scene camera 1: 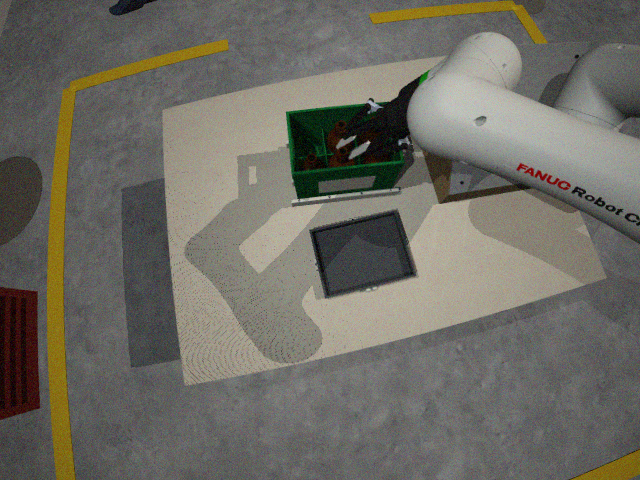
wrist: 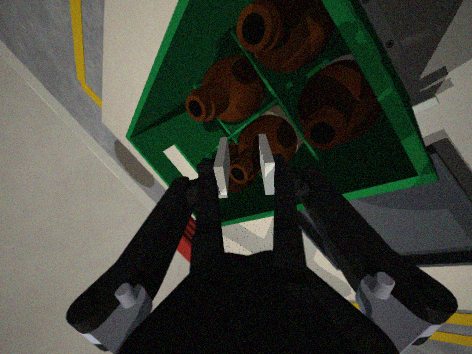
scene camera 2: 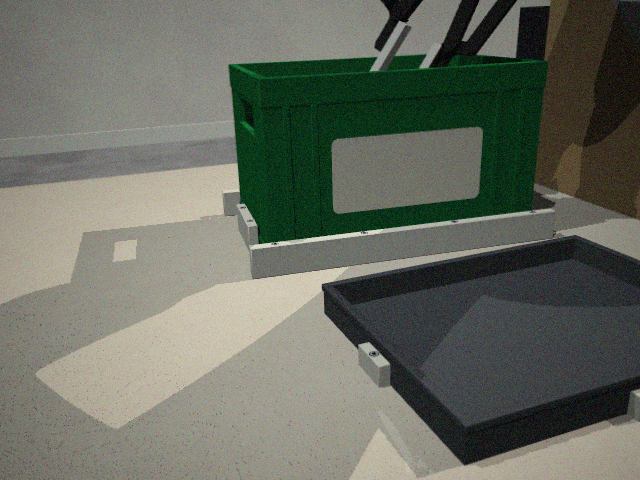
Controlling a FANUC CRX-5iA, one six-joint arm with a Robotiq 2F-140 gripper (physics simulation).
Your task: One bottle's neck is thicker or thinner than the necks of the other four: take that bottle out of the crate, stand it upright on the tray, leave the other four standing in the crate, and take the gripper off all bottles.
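Places are measured from the arm's base along level axes (x ahead, y left, z up), in millimetres.
Where they show: gripper, fingertip midpoint: (scene camera 1: 345, 149) (wrist: 243, 148).
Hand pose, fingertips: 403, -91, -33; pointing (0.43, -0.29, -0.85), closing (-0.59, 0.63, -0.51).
Observation:
After its pixels a point has its place, as x, y, z.
A green crate (scene camera 1: 309, 183) {514, -35, -58} (scene camera 2: 285, 157) {534, -37, -68} (wrist: 168, 70) {388, -196, -13} holds several brown bottles standing in its cells. My gripper (scene camera 1: 352, 147) {403, -91, -33} (scene camera 2: 410, 57) (wrist: 243, 148) {403, -91, -33} reaches down into the crate and is shut on the neck of one brown bottle (wrist: 238, 173) {414, -76, -11} near the crate's front wall. Other bottles (wrist: 224, 91) {380, -149, -45} (wrist: 266, 31) {303, -135, -12} (wrist: 336, 105) {307, -66, -33} stand around it. In the low scene view the crate wall hides the fingertips and the bottles. The dark grey tray (scene camera 1: 316, 259) {546, 143, -149} (scene camera 2: 341, 311) {544, 93, -158} lies in front of the crate with nothing in it.
A grey bracket frame (scene camera 2: 366, 248) {465, -15, -159} holds the crate's base. A brown box (scene camera 1: 440, 176) {145, 13, -115} stands right of the crate. The white robot arm (scene camera 1: 485, 119) {337, 143, 362} hangs over the crate's right end. Yellow floor lines (scene camera 1: 156, 62) run beyond the beige mat.

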